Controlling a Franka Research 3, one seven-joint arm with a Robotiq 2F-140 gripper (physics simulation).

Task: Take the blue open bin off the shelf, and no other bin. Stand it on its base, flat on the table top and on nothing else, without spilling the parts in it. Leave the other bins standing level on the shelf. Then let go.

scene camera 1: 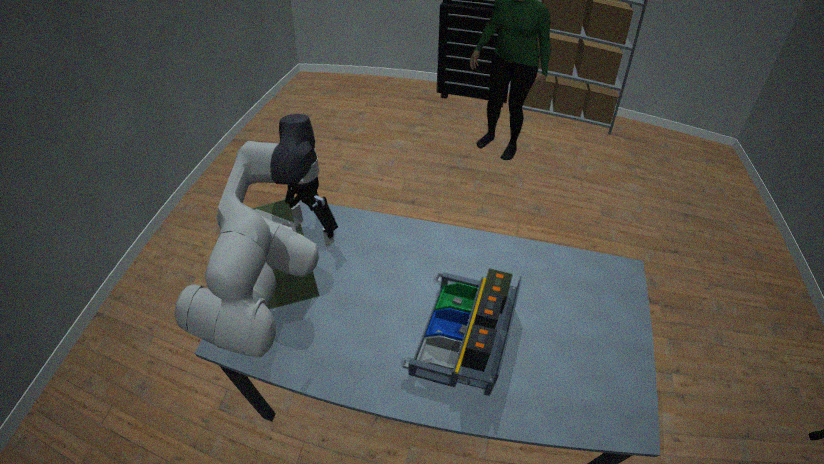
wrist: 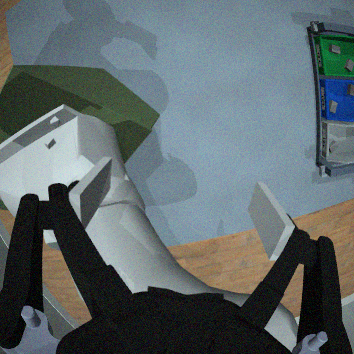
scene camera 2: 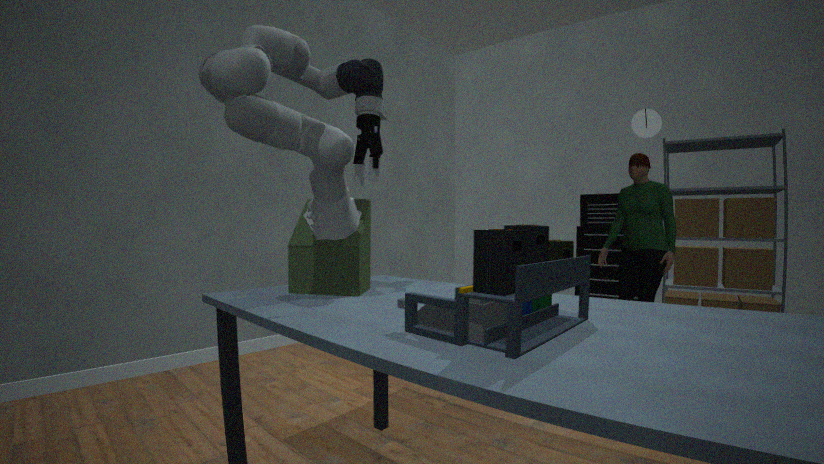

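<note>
The blue open bin (scene camera 1: 446,325) (wrist: 340,110) sits in the lower front row of the grey shelf (scene camera 1: 432,375) (scene camera 2: 513,331) (wrist: 340,171), between the green bin (scene camera 1: 459,295) (wrist: 327,62) and the light grey bin (scene camera 1: 441,352) (wrist: 342,132). Small grey parts lie in the blue bin. In scene camera 2 it is mostly hidden behind the shelf. My gripper (scene camera 1: 313,230) (scene camera 2: 367,172) (wrist: 182,184) is open and empty, pointing down high above the table near the arm's base, well away from the shelf.
Dark bins (scene camera 1: 490,293) (scene camera 2: 495,259) with orange labels stand on the shelf's upper level, behind a yellow strip (scene camera 1: 470,325). The shelf stands on the table (scene camera 1: 582,345) (scene camera 2: 691,368). The arm's green pedestal (scene camera 2: 331,268) (wrist: 135,112) is at the table's left. A person (scene camera 1: 516,40) (scene camera 2: 645,224) stands beyond it.
</note>
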